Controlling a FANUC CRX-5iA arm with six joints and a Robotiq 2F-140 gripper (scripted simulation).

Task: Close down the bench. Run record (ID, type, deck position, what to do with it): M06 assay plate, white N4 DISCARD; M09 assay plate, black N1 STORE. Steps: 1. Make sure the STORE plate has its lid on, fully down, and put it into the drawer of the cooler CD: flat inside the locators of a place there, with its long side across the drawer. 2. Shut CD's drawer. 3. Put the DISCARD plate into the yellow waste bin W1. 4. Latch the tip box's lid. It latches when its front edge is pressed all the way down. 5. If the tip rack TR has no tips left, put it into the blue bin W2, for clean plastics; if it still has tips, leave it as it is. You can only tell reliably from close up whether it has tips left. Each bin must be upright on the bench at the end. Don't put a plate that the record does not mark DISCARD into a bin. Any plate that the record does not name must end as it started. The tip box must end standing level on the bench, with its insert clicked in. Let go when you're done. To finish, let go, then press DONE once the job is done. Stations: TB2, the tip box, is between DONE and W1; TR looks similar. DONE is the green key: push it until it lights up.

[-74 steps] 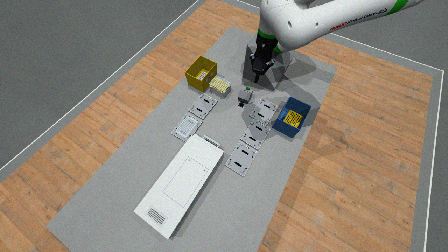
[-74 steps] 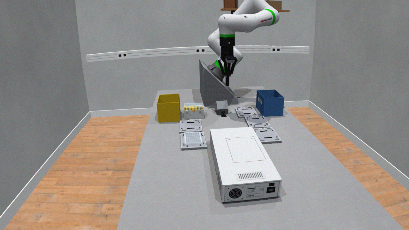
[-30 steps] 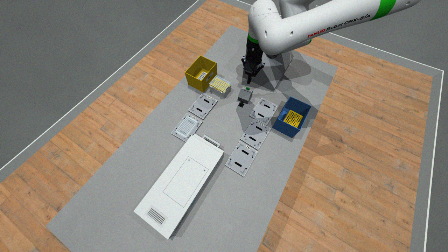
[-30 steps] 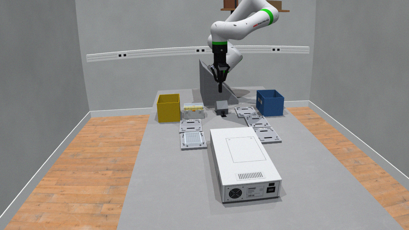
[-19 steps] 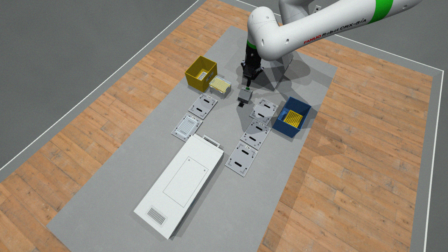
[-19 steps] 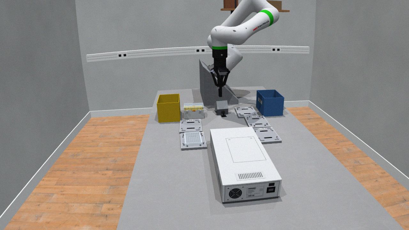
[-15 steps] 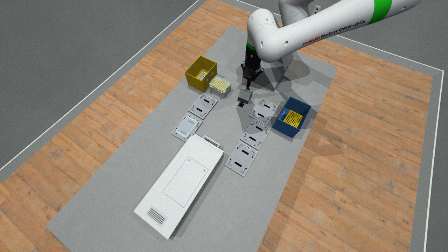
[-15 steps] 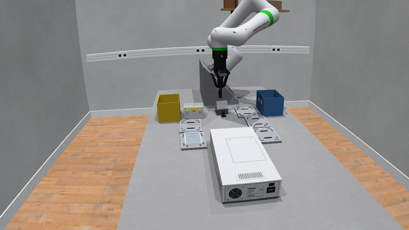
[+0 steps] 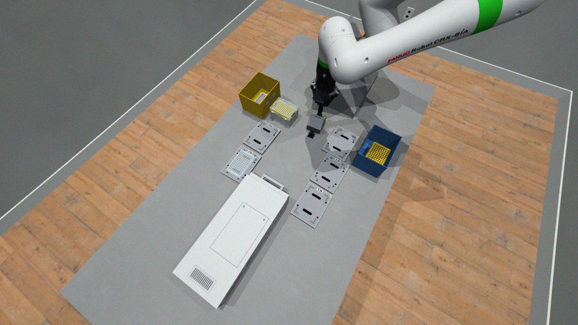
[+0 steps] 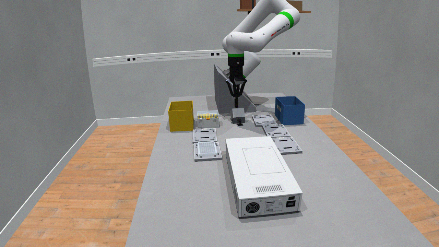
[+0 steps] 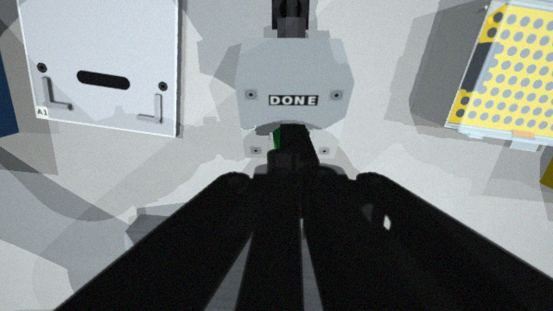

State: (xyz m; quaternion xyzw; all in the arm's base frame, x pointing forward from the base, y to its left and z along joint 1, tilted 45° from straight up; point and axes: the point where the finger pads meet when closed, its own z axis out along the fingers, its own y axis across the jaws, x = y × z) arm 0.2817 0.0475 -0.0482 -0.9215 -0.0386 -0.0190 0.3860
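Right now the green DONE key is 4 cm below my hand. Round my hand: nest N4: 23 cm ahead, 20 cm to the right, 10 cm below; tip box lid: 5 cm ahead, 17 cm to the right, 5 cm below; blue bin W2: 5 cm ahead, 32 cm to the left, 7 cm below.
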